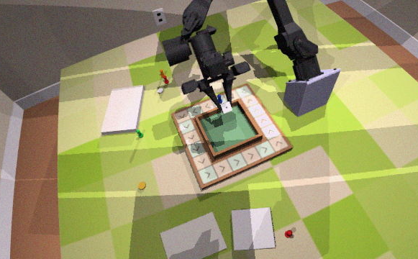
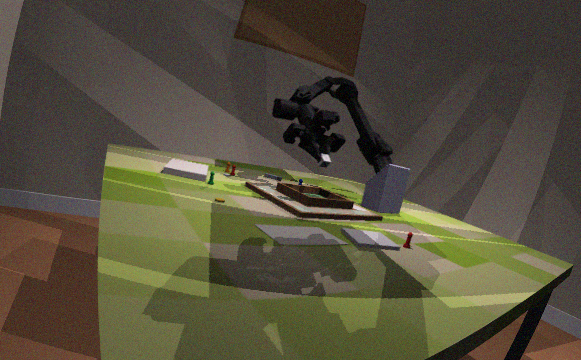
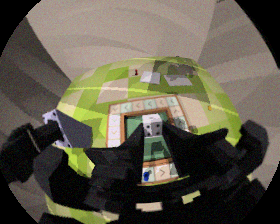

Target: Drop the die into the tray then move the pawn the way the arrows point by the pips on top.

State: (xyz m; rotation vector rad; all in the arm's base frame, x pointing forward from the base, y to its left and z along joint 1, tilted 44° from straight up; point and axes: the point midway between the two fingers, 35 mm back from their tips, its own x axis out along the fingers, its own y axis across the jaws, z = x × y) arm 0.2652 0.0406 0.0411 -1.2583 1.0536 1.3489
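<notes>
Now: gripper tip right at the white die. Round my gripper tip: green dice tray 110 mm below; green pawn 280 mm ahead, 80 mm to the right, 100 mm below; blue pawn 10 mm behind, 120 mm to the right, 90 mm below.
</notes>
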